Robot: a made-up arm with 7 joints.
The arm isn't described. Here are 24 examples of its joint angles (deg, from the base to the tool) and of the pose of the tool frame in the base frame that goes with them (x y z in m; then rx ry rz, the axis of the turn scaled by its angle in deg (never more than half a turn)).
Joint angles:
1: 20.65 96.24 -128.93 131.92 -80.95 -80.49 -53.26
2: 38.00 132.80 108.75 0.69 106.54 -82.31 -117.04
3: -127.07 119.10 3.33 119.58 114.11 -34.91 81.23
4: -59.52 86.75 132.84 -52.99 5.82 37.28 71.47
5: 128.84 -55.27 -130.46 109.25 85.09 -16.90 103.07
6: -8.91 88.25 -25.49 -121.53 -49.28 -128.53 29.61
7: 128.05 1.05 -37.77 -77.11 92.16 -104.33 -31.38
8: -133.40 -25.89 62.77 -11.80 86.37 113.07 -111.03
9: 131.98 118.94 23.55 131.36 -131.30 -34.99 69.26
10: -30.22 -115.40 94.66 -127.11 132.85 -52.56 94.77
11: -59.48 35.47 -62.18 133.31 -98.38 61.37 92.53
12: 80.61 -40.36 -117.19 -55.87 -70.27 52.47 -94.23
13: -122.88 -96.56 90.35 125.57 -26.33 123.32 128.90
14: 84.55 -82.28 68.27 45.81 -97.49 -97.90 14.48
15: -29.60 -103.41 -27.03 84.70 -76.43 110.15 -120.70
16: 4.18 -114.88 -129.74 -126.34 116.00 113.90 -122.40
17: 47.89 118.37 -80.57 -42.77 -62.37 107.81 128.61
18: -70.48 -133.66 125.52 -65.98 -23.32 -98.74 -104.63
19: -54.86 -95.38 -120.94 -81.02 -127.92 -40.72 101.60
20: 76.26 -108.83 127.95 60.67 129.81 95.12 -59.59
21: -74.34 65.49 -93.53 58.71 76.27 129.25 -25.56
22: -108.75 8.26 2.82 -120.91 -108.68 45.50 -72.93
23: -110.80 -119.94 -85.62 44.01 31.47 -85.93 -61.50
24: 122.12 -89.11 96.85 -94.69 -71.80 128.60 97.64
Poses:
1: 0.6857 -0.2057 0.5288 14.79 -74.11 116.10
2: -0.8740 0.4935 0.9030 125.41 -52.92 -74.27
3: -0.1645 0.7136 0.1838 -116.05 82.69 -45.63
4: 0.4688 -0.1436 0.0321 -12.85 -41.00 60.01
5: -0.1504 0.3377 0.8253 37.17 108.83 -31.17
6: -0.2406 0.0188 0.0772 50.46 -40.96 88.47
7: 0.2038 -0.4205 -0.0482 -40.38 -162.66 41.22
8: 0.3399 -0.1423 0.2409 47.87 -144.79 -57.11
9: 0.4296 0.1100 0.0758 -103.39 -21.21 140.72
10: 0.5229 -0.1070 0.2742 -58.91 -72.70 116.17
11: 0.5079 0.3184 0.5935 54.28 50.54 11.24
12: -0.1163 -0.4055 0.5532 38.13 90.38 -71.93
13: 0.0520 0.2737 0.5660 14.80 0.30 24.72
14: 0.3937 0.0620 -0.5666 24.88 -85.10 106.59
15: -0.1518 -0.1543 0.2090 24.52 -5.85 -70.84
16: 0.2289 0.1482 0.2187 -22.89 -63.12 -108.79
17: -0.0735 0.4615 0.3214 -39.85 -161.58 19.11
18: -0.0048 0.0749 -0.2553 57.94 -45.50 49.72
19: -0.3686 -0.3808 0.1395 -136.86 17.73 8.52
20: -0.2437 0.3425 0.1896 36.01 76.80 24.34
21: 0.4091 0.0292 -0.1129 -69.99 14.41 -10.10
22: 0.3252 -0.2621 0.2637 -51.75 -99.22 58.38
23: -0.6436 0.2784 -0.2495 -165.69 21.34 -34.38
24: -0.2376 0.4428 -0.0990 3.71 -89.39 11.50
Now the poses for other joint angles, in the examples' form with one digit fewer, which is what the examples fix.
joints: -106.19 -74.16 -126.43 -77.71 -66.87 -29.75 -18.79
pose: -0.056 -0.555 0.161 -35.1 1.3 47.7
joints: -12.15 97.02 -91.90 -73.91 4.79 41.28 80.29
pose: 0.021 0.464 0.371 -75.4 95.8 -111.5
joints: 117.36 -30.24 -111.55 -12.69 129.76 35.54 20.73
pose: -0.047 -0.157 0.277 55.6 -106.4 -22.5
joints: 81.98 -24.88 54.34 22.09 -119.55 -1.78 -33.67
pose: -0.394 -0.425 -0.299 53.4 -10.4 11.9
